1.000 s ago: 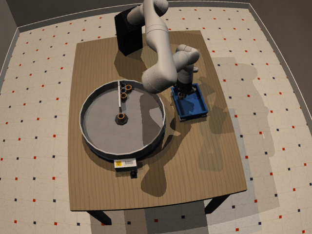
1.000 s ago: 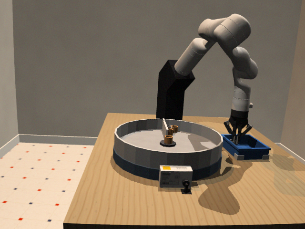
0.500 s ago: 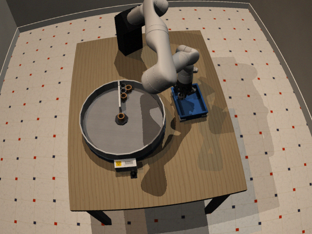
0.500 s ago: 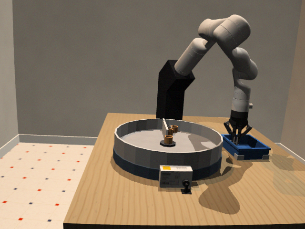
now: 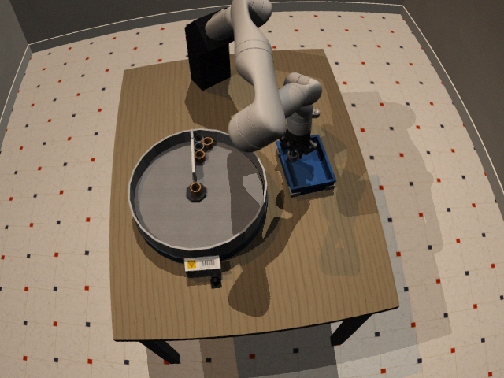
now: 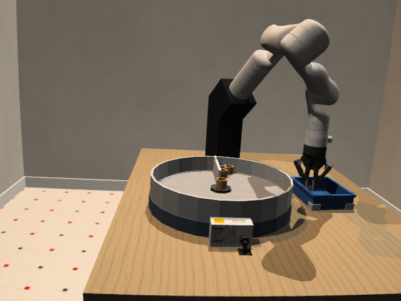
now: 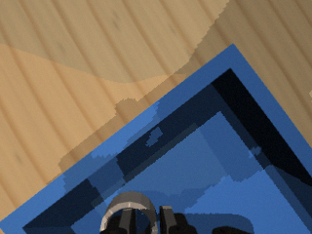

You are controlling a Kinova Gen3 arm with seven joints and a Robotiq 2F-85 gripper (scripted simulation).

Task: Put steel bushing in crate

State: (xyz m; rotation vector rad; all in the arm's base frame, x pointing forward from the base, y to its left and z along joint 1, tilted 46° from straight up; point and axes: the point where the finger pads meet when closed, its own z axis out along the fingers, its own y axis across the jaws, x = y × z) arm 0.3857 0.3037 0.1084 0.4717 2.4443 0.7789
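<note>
Right now the blue crate is 3 cm ahead of my hand, 4 cm to the left of it and 1 cm below it. From my hand the other things lie so: turning table (21 cm ahead, 27 cm to the right, 1 cm above).
</note>
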